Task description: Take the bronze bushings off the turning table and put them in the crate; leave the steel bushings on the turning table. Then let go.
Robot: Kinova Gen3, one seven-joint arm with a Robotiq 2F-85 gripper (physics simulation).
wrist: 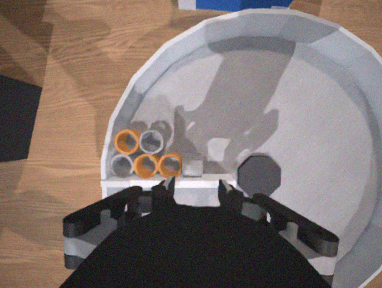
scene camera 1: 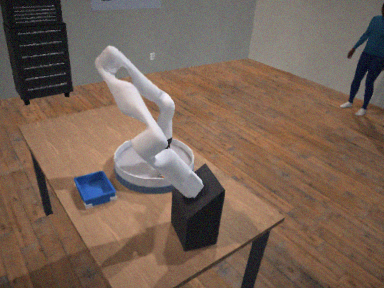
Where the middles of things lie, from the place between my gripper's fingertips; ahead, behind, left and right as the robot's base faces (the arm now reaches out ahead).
Now: hand 35 cm to the right of the blue crate [scene camera 1: 95, 188], 7 cm above it and 6 cm short of it.
